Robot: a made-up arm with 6 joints. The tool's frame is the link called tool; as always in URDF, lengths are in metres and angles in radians. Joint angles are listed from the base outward.
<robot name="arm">
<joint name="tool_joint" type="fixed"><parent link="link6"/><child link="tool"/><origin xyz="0 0 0" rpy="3.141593 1.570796 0"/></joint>
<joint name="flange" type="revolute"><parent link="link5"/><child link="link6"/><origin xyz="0 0 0.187" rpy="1.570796 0 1.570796"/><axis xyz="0 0 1"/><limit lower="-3.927" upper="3.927"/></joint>
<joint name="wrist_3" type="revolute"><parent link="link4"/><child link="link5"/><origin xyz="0 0 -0.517" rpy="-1.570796 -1.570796 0"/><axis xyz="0 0 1"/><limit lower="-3.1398" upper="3.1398"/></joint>
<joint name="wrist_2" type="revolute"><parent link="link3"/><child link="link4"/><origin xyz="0 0 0" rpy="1.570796 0 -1.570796"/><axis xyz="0 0 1"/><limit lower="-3.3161" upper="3.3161"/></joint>
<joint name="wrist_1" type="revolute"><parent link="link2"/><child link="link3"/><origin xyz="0 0.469 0" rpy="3.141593 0 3.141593"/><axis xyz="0 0 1"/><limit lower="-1.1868" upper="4.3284"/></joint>
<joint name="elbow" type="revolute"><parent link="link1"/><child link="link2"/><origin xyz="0 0 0" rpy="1.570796 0 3.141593"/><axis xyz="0 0 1"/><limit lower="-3.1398" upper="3.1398"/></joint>
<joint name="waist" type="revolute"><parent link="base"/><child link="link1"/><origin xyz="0 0 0.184" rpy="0 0 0"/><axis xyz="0 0 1"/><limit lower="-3.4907" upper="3.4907"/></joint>
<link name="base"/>
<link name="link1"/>
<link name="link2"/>
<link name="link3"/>
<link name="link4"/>
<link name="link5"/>
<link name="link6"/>
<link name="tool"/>
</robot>
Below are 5 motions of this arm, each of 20 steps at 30 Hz.
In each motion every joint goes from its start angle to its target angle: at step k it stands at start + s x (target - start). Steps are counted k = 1, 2, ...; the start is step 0. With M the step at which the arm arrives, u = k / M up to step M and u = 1 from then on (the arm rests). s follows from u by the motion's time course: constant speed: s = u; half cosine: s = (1 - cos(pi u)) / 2; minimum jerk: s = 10 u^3 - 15 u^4 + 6 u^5.
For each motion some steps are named. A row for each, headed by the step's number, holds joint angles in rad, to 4 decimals.
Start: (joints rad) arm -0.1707 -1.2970 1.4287 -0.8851 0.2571 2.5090
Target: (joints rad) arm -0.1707 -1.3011 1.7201 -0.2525 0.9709 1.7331
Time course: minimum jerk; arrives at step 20
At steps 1, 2, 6, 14, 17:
1: -0.1707 -1.2970 1.4290 -0.8844 0.2579 2.5081
2: -0.1707 -1.2970 1.4312 -0.8797 0.2632 2.5024
6: -0.1707 -1.2977 1.4762 -0.7819 0.3735 2.3825
14: -0.1707 -1.3004 1.6726 -0.3557 0.8545 1.8596
17: -0.1707 -1.3010 1.7123 -0.2693 0.9519 1.7537

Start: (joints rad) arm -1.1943 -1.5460 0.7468 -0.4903 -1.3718 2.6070
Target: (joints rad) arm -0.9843 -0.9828 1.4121 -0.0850 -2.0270 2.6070
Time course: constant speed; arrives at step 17
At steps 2, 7, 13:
2: -1.1696 -1.4797 0.8251 -0.4426 -1.4489 2.6070
7: -1.1078 -1.3141 1.0207 -0.3234 -1.6416 2.6070
13: -1.0337 -1.1153 1.2556 -0.1804 -1.8728 2.6070

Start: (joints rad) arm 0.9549 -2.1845 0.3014 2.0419 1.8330 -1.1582
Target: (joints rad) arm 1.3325 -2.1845 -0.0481 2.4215 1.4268 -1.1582
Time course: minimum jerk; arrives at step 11
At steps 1, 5, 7, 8, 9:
1: 0.9574 -2.1845 0.2991 2.0444 1.8303 -1.1582
5: 1.1117 -2.1845 0.1563 2.1995 1.6643 -1.1582
7: 1.2356 -2.1845 0.0416 2.3241 1.5311 -1.1582
8: 1.2838 -2.1845 -0.0030 2.3726 1.4792 -1.1582
9: 1.3155 -2.1845 -0.0324 2.4045 1.4450 -1.1582

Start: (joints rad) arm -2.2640 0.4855 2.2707 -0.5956 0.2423 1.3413
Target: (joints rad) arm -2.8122 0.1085 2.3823 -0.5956 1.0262 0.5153
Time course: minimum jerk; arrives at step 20
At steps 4, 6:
4: -2.2958 0.4637 2.2772 -0.5956 0.2877 1.2935
6: -2.3534 0.4240 2.2889 -0.5956 0.3701 1.2066

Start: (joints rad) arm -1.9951 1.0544 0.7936 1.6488 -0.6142 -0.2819
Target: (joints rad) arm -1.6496 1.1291 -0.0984 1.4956 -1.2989 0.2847
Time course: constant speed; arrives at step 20
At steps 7, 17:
7: -1.8742 1.0805 0.4814 1.5952 -0.8538 -0.0836
17: -1.7014 1.1179 0.0354 1.5186 -1.1962 0.1997

